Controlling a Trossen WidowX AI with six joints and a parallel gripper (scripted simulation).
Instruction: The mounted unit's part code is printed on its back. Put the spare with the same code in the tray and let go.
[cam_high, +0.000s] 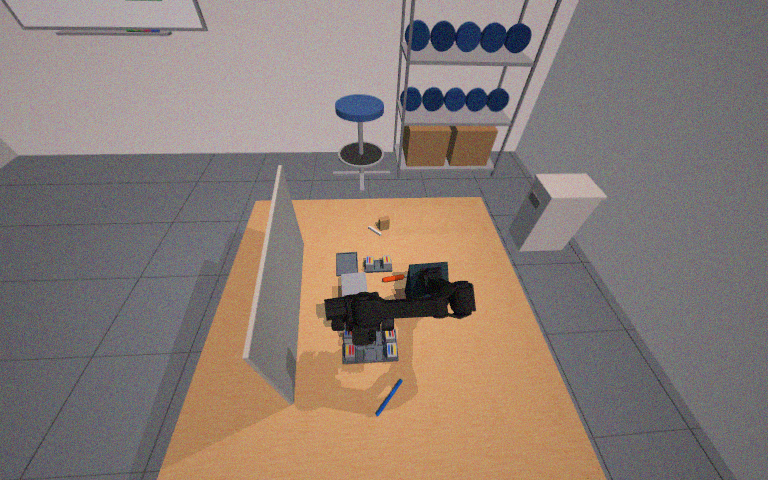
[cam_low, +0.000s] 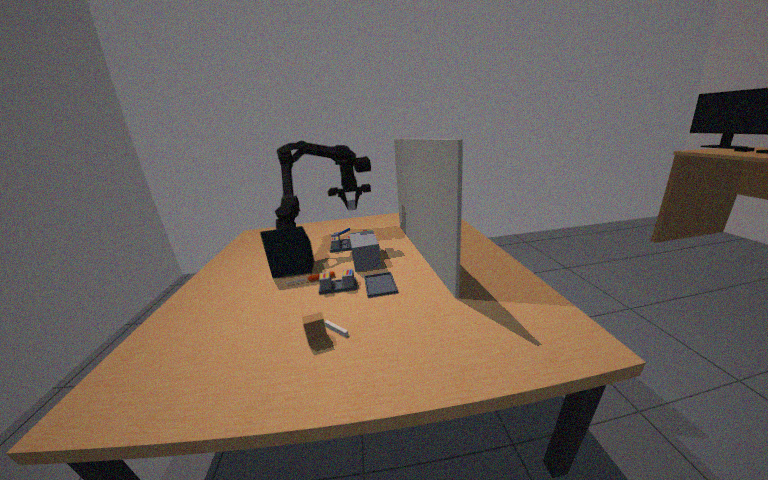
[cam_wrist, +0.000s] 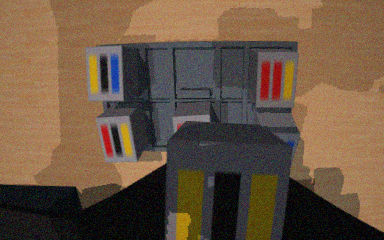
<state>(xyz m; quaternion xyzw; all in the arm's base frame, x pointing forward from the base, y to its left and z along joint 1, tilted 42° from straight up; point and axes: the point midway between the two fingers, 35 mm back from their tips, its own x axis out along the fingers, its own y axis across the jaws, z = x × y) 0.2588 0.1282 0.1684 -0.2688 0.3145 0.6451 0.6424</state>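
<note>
Now: gripper tip 40 cm to the left of the grey tray, 17 cm above it and 7 cm short of it. From my gripper tip the other things lie so: grey mounted unit 19 cm to the right, 12 cm below, 3 cm ahead; then grey spare 3 cm above; then blue pen 17 cm to the left, 17 cm below, 8 cm behind.
</note>
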